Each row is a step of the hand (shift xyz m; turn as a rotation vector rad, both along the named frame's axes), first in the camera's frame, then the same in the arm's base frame.
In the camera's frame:
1: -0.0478 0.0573 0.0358 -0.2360 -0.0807 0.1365
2: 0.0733 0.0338 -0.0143 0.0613 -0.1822 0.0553
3: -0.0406 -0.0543 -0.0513 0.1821 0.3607 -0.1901
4: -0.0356 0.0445 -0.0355 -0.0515 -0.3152 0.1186
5: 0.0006 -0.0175 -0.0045 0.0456 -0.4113 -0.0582
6: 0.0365 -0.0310 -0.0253 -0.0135 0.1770 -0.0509
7: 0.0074 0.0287 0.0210 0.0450 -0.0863 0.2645
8: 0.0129 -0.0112 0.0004 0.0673 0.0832 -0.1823
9: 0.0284 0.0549 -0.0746 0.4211 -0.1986 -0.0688
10: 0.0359 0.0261 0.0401 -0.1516 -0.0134 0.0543
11: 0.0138 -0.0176 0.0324 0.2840 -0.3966 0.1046
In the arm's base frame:
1: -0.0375 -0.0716 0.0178 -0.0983 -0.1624 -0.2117
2: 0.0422 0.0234 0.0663 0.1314 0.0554 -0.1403
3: -0.0429 0.0514 -0.0524 -0.0551 0.0657 0.4382
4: -0.0599 -0.0028 0.0301 0.1113 0.0204 -0.3214
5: 0.0034 0.0115 -0.0135 0.1288 0.2431 -0.3146
6: 0.0259 0.0475 -0.0032 -0.0889 -0.0396 0.1569
7: 0.0082 -0.0272 0.0227 0.1959 -0.1650 -0.1177
8: 0.0140 0.0092 -0.0037 -0.0623 0.1386 0.1469
9: -0.0310 0.0480 0.0783 0.3649 0.2941 0.0431
10: 0.0417 -0.0316 0.0290 -0.0914 -0.0934 -0.0951
11: 0.0328 -0.0142 -0.0166 0.4000 0.1876 -0.2316

